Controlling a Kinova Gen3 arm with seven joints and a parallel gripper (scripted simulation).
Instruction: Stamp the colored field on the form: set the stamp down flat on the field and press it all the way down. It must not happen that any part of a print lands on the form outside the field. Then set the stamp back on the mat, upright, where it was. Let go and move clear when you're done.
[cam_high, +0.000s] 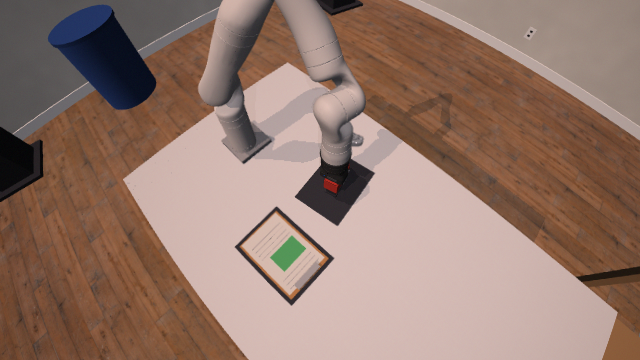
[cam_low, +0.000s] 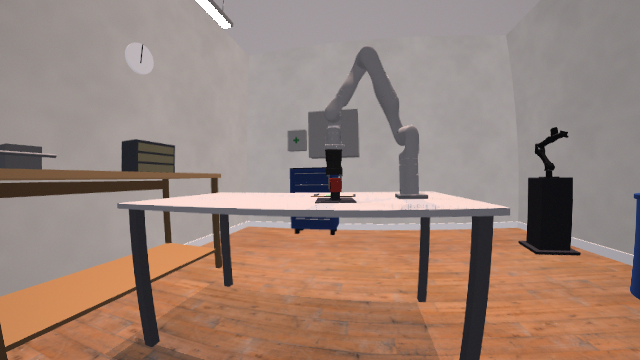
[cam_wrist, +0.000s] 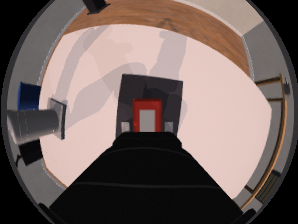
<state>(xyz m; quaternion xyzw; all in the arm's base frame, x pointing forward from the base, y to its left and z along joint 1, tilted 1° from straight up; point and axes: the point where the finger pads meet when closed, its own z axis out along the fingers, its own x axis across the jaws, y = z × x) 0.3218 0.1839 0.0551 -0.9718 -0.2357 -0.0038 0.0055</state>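
The form lies 110 mm ahead of my hand, 260 mm to the right of it and 70 mm below it. Also, from my hand: dark mat: 70 mm below; red stamp: 20 mm below.
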